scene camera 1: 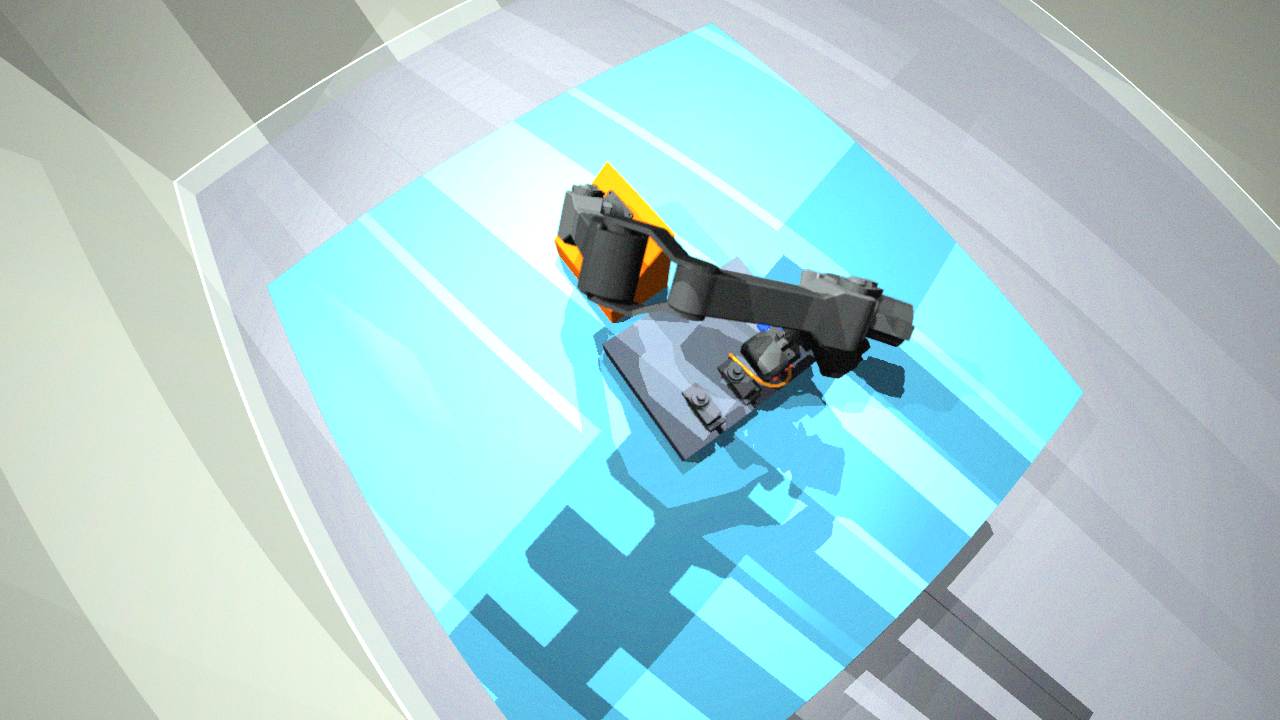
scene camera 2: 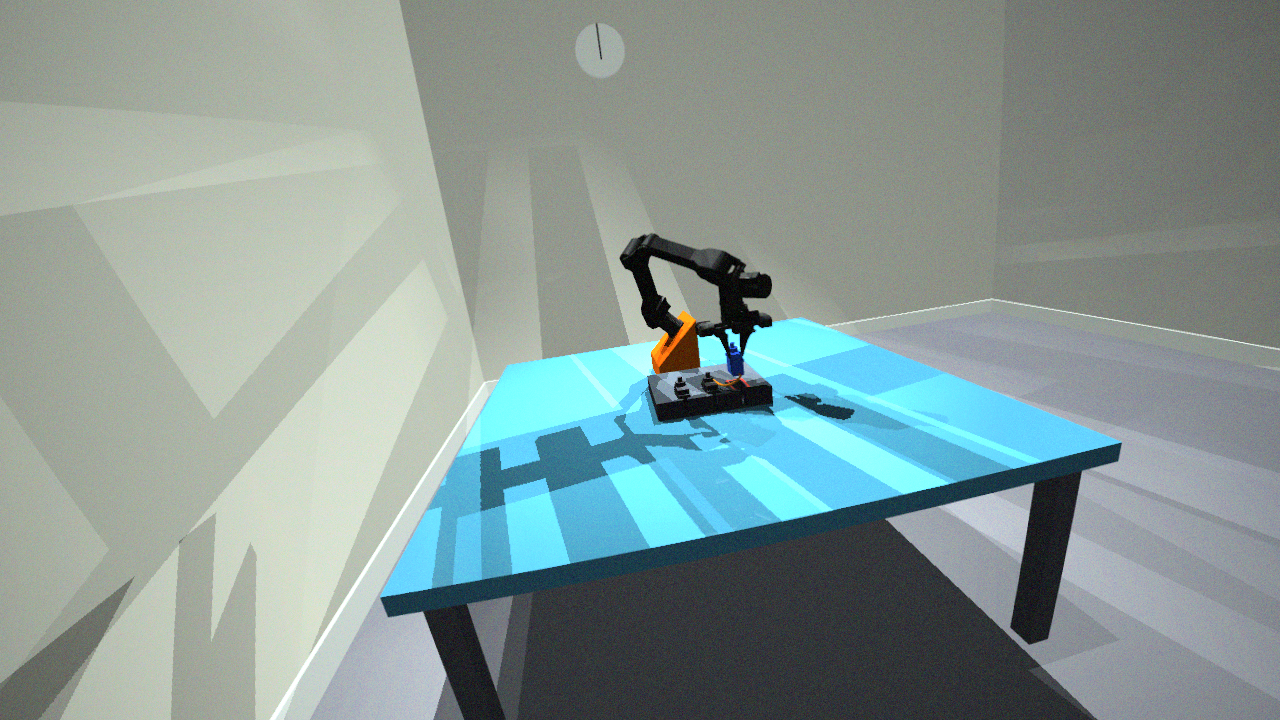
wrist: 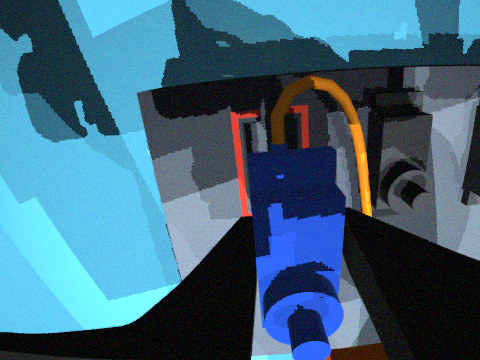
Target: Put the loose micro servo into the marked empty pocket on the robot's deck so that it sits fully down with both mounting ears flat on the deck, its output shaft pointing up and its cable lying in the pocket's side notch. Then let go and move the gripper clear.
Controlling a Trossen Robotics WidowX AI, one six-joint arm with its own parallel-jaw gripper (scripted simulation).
Scene:
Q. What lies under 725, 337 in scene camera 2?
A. The gripper.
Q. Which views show the gripper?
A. Scene camera 1, scene camera 2 and the wrist view: all of them.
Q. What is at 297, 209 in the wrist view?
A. A blue micro servo.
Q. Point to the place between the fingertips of the gripper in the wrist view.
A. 294, 223

